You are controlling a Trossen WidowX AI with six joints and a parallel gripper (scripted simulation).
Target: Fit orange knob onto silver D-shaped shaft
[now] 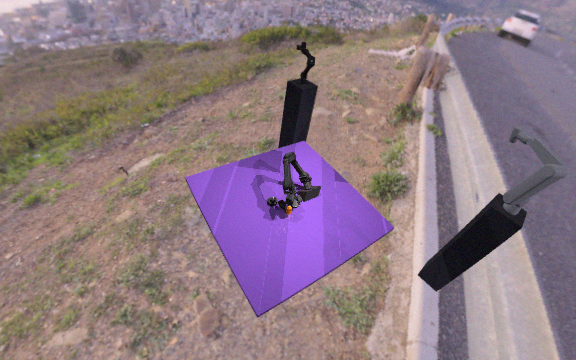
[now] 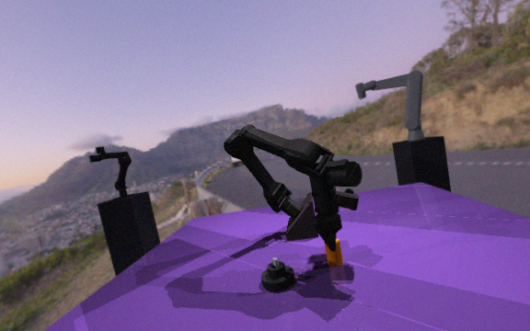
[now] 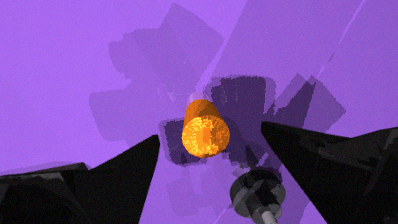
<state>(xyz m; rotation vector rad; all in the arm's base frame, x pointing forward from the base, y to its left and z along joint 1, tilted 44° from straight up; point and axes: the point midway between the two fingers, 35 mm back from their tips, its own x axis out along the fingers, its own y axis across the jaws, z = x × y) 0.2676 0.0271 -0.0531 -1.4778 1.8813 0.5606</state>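
The orange knob is 10 mm below my gripper tip. The rest, counted from my gripper tip: round pedestal 160 mm to the right, 30 mm below, 30 mm ahead.
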